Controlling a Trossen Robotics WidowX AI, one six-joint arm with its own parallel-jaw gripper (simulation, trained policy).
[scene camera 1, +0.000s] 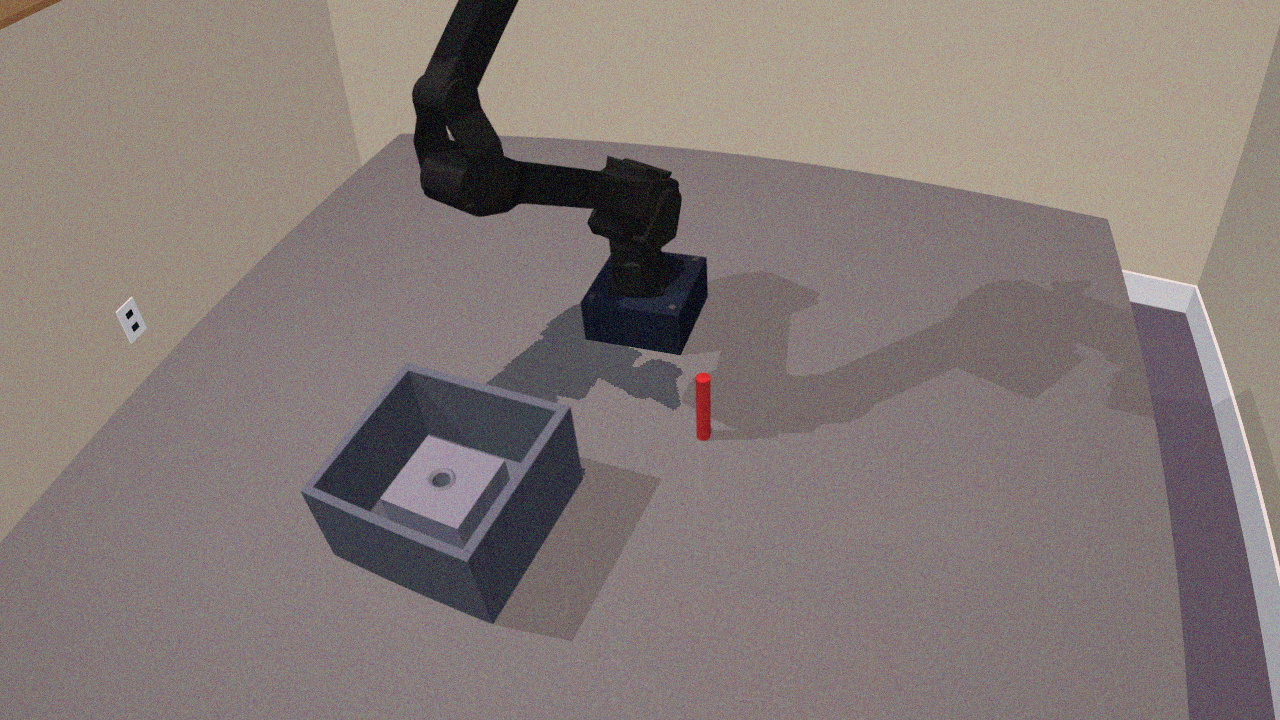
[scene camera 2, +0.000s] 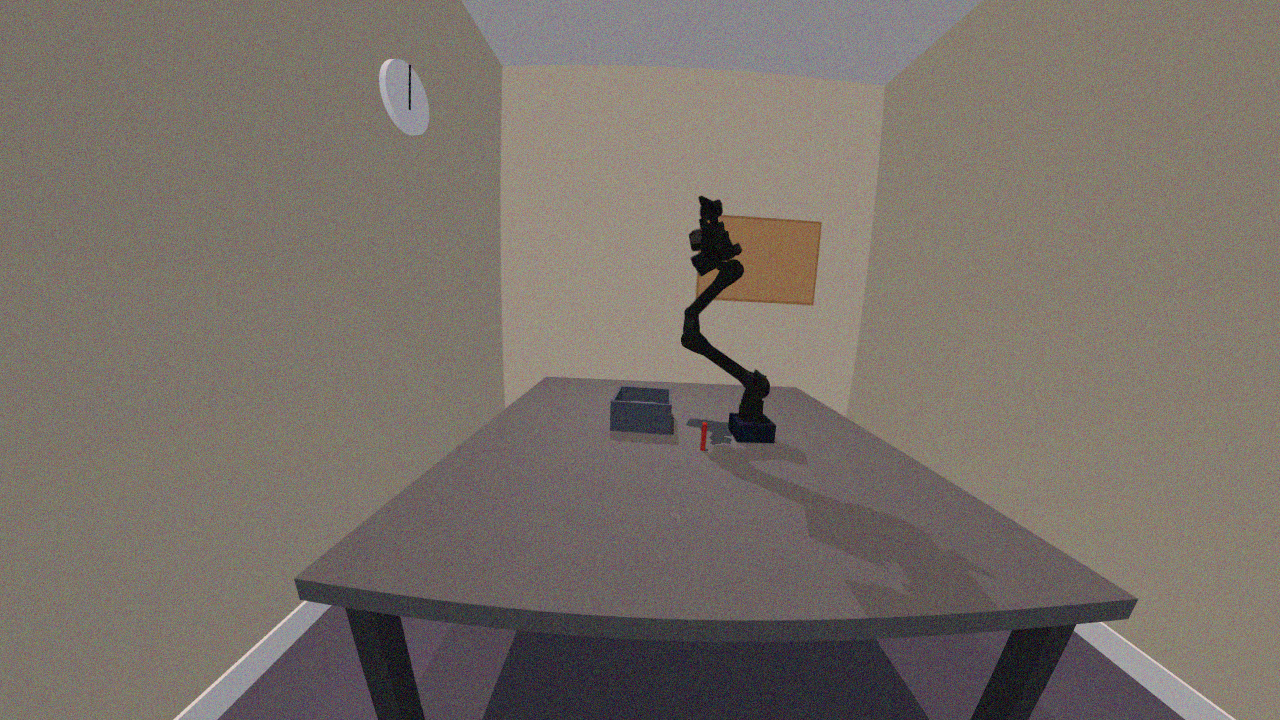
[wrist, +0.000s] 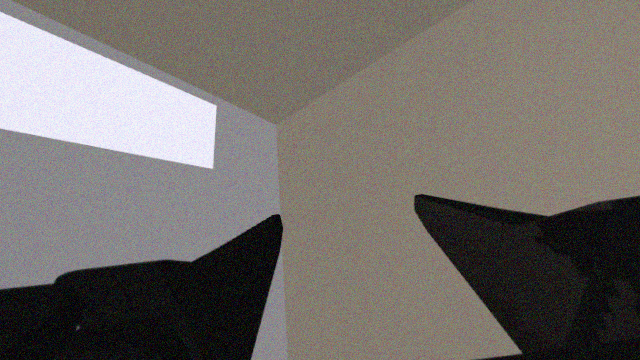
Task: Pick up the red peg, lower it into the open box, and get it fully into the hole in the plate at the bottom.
Scene:
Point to a plate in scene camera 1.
445, 490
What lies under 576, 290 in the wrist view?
My gripper.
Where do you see a red peg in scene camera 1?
703, 380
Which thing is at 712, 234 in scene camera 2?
My gripper.

